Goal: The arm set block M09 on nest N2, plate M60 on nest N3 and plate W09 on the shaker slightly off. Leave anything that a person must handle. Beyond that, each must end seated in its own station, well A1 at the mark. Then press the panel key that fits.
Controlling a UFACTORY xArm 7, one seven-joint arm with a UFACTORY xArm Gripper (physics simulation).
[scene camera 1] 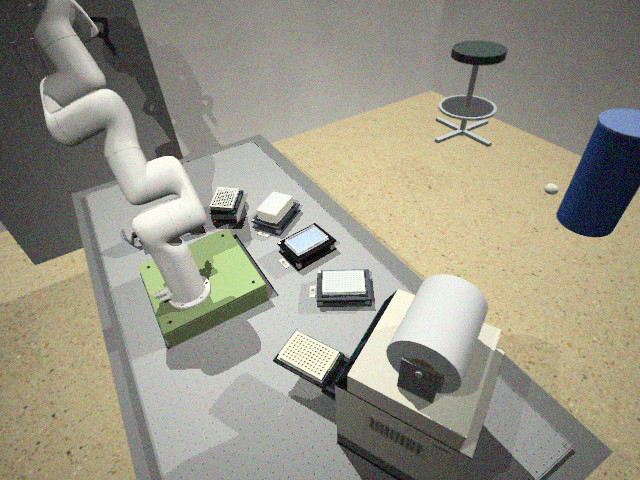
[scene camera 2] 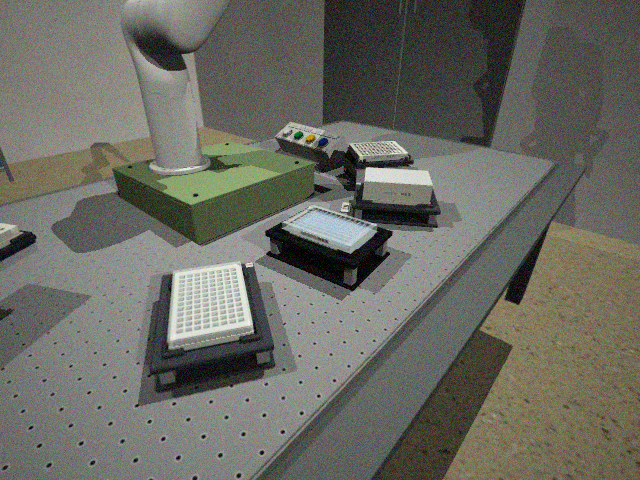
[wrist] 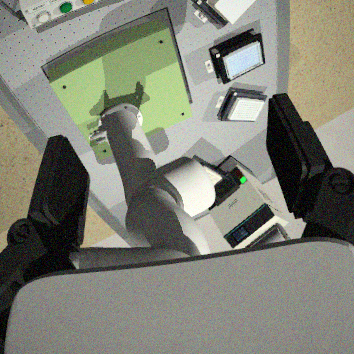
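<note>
My gripper (wrist: 169,136) is open and empty, high above the table. A tall white block (scene camera 1: 275,206) (scene camera 2: 397,184) (wrist: 234,7) sits on a dark nest; its exact seating is unclear. A plate with a pale blue top (scene camera 1: 307,240) (scene camera 2: 330,227) (wrist: 243,60) lies on the black nest beside it and looks slightly tilted in scene camera 2. A white plate (scene camera 1: 225,197) (scene camera 2: 378,150) lies on the shaker (scene camera 2: 351,174), which shows a red light. The panel (scene camera 2: 310,149) (wrist: 54,14) has white, green, yellow and blue keys. Station and plate labels are unreadable.
Another white well plate (scene camera 1: 343,282) (scene camera 2: 210,302) (wrist: 246,109) lies on a dark nest. A cream plate (scene camera 1: 309,355) lies on the tray of a beige machine (scene camera 1: 403,428) (wrist: 237,205). The arm stands on a green base (scene camera 1: 232,268) (scene camera 2: 248,175) (wrist: 160,75).
</note>
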